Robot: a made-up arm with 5 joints.
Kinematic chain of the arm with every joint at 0, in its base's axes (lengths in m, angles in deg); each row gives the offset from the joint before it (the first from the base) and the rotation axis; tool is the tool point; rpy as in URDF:
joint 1: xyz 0 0 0.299 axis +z
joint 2: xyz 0 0 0 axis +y
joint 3: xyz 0.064 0 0.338 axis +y
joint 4: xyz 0.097 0 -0.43 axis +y
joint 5: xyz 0.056 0 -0.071 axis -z
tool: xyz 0 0 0 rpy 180 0 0
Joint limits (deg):
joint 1: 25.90..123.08
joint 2: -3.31..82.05
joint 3: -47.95..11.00
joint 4: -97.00..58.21
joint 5: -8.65..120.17
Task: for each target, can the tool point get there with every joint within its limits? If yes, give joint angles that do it. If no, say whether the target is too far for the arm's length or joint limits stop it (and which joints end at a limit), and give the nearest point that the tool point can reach.
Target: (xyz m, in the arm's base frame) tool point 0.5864 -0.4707 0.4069
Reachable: no: joint limits stop it (at a limit: joint 1, joint 2, joint 3) | nearest point 0.0967 -0.1484 0.2358 | short by 0.611 m
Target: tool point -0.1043 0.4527 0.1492
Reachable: yes | joints 102.98 20.23 -42.34 36.98 20.86
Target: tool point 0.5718 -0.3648 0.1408
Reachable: no: joint limits stop it (at a limit: joint 1, joint 2, joint 3) | nearest point 0.0986 -0.1514 0.1969 | short by 0.522 m
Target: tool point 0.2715 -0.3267 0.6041
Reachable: no: joint limits stop it (at a limit: joint 1, joint 2, joint 3, joint 4) | nearest point 0.0951 -0.1460 0.2437 | short by 0.440 m
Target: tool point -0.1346 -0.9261 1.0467
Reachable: no: too far | nearest point -0.0251 -0.1724 0.2437 | short by 1.107 m
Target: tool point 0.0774 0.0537 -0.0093
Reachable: yes | joints 34.76 47.17 -14.83 38.82 5.77
